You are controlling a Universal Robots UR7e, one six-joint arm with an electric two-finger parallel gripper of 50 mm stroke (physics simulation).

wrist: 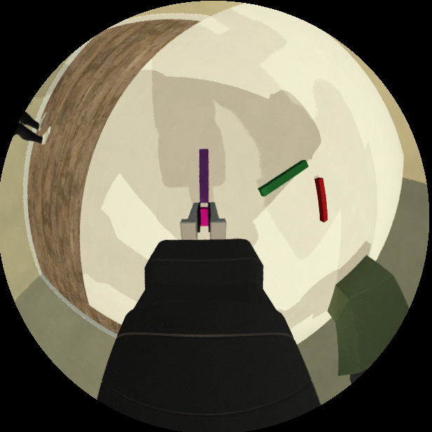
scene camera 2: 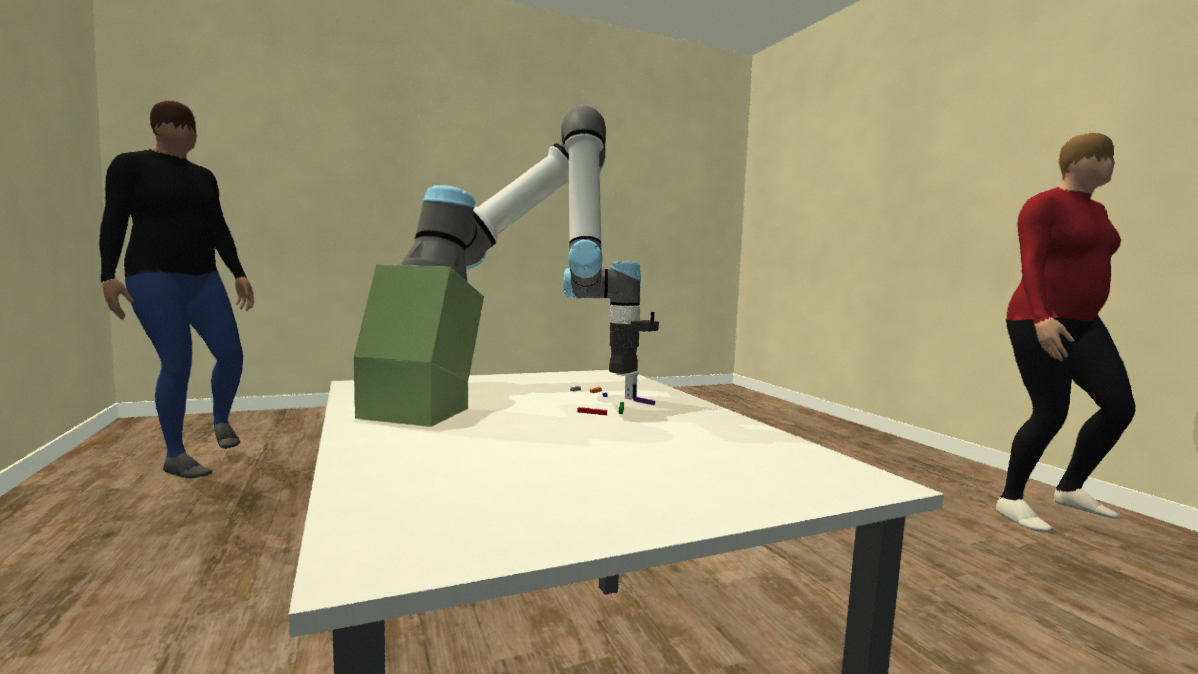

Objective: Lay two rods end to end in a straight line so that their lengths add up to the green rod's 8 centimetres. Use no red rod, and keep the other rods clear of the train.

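Where they show: gripper, fingertip midpoint: (scene camera 2: 630, 397); arm's base at its link origin: (scene camera 2: 432, 281).
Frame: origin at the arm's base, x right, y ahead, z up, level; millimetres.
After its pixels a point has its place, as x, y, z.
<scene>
My gripper (scene camera 2: 630, 397) @[40, 488, -285] (wrist: 204, 211) is shut on a magenta rod (wrist: 204, 217), low at the table top. The purple rod (scene camera 2: 644, 400) @[81, 508, -283] (wrist: 204, 175) lies straight ahead of the fingers in the wrist view, in line with the magenta rod; its near end is at the fingertips, and the fingers partly hide where the two rods meet, so I cannot tell if they touch. The green rod (scene camera 2: 621, 408) @[156, 415, -281] (wrist: 283, 178) lies slanted to the right of the purple rod in the wrist view, apart from it. The red rod (scene camera 2: 592, 410) @[153, 345, -283] (wrist: 321, 199) lies further right.
On the white table (scene camera 2: 536, 502) @[609, 104, -291], an orange rod (scene camera 2: 595, 389) @[-65, 428, -283], a grey rod (scene camera 2: 575, 388) @[-92, 380, -284] and a small blue rod (scene camera 2: 604, 394) @[-6, 433, -284] lie behind the red rod in the scene view. The green robot base (scene camera 2: 410, 343) @[144, -52, -124] stands at the left. Two people stand beyond the table's sides.
</scene>
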